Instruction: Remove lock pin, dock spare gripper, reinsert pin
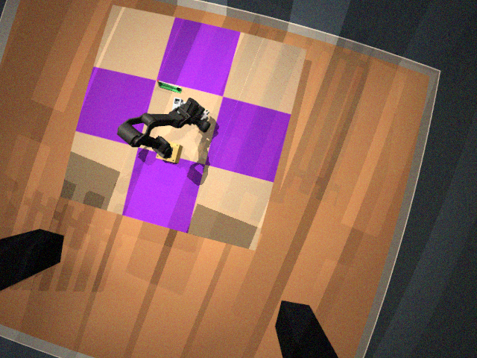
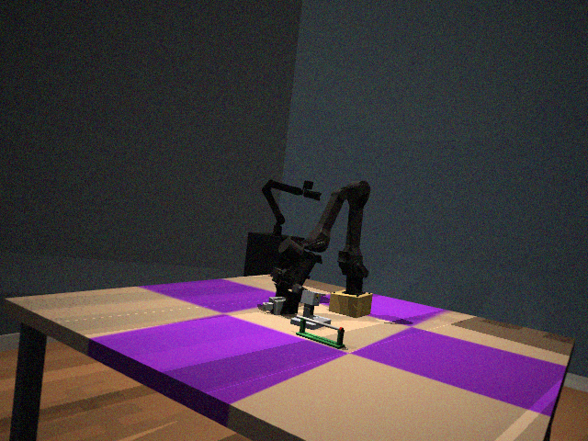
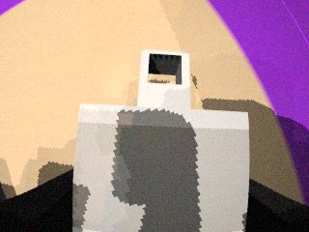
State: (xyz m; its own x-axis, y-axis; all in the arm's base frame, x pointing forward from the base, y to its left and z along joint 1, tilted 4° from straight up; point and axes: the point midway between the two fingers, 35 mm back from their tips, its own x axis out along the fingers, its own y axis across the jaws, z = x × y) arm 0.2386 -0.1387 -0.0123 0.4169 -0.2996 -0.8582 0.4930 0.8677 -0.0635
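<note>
The mount is 14 cm to the left of my gripper tip, 4 cm above it and 3 cm ahead of it. The rest, counted from my gripper tip: green rack: 24 cm to the left, 15 cm ahead, 1 cm above; spare gripper: 1 cm above.
</note>
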